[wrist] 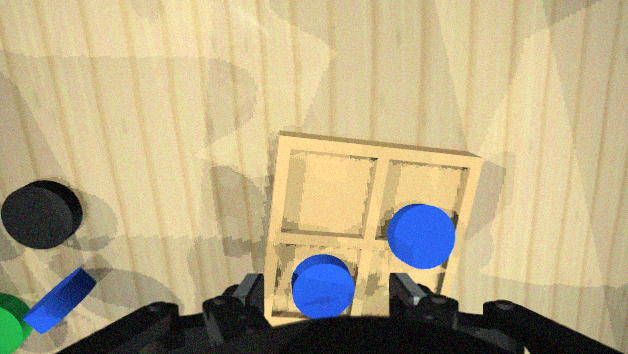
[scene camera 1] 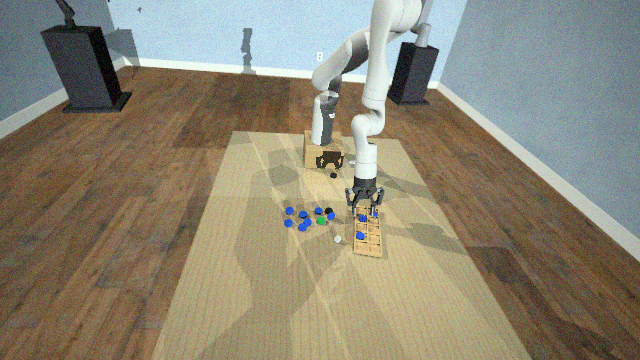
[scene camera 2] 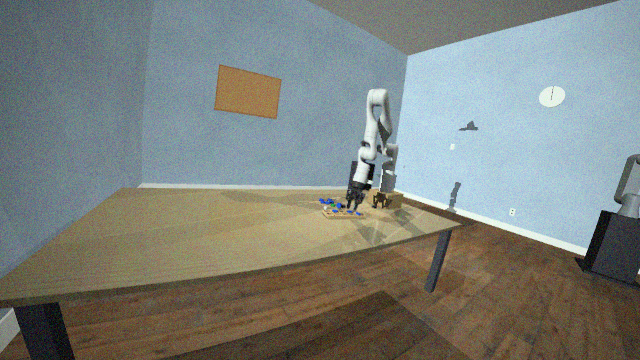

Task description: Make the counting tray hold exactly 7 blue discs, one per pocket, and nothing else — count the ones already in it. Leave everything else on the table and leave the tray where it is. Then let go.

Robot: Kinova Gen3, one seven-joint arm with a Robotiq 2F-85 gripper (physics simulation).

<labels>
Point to a wooden counting tray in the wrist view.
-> At 331,195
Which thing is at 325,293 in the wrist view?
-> A blue disc.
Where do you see a blue disc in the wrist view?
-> At 63,298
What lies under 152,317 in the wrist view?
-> My gripper.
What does the blue disc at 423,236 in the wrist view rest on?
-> A wooden counting tray.
</labels>
